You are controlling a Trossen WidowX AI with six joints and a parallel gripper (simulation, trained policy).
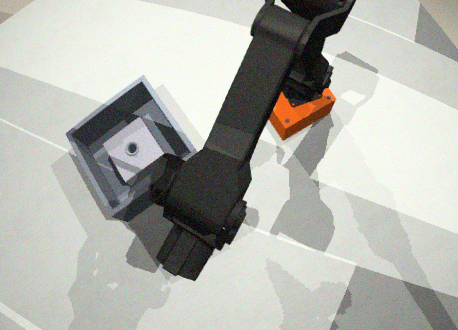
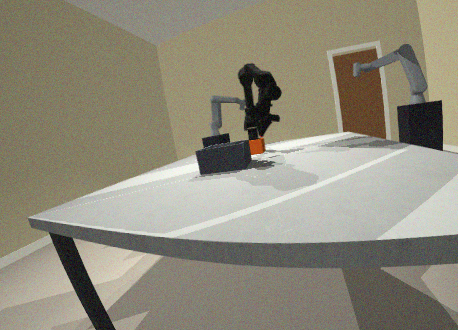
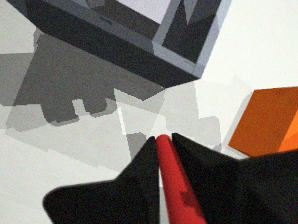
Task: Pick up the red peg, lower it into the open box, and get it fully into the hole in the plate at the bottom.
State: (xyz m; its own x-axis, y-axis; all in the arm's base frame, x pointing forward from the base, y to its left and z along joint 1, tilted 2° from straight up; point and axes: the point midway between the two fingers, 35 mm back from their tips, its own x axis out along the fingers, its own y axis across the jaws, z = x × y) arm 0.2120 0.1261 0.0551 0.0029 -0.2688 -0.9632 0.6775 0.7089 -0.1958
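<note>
Now: the grey box 120 mm ahead of my gripper tip, 130 mm to the right of it and 80 mm below it. The rest, counted from my gripper tip: red peg (10 mm to the left, 30 mm above).
</note>
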